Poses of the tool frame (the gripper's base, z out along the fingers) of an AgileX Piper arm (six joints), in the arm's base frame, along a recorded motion.
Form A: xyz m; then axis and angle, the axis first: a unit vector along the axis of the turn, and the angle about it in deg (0 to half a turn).
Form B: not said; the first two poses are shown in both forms.
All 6 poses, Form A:
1: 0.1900, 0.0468, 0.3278, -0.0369, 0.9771, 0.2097, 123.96
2: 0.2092, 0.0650, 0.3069, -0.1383, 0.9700, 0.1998, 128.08
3: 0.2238, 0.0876, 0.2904, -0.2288, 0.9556, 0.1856, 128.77
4: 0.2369, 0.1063, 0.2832, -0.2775, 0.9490, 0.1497, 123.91
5: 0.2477, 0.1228, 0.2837, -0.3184, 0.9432, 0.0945, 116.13
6: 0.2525, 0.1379, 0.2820, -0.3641, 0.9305, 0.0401, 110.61
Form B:
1: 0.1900, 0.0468, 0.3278, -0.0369, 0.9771, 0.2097, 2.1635
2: 0.2092, 0.0650, 0.3069, -0.1383, 0.9700, 0.1998, 2.2354
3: 0.2238, 0.0876, 0.2904, -0.2288, 0.9556, 0.1856, 2.2475
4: 0.2369, 0.1063, 0.2832, -0.2775, 0.9490, 0.1497, 2.1626
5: 0.2477, 0.1228, 0.2837, -0.3184, 0.9432, 0.0945, 2.0269
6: 0.2525, 0.1379, 0.2820, -0.3641, 0.9305, 0.0401, 1.9305
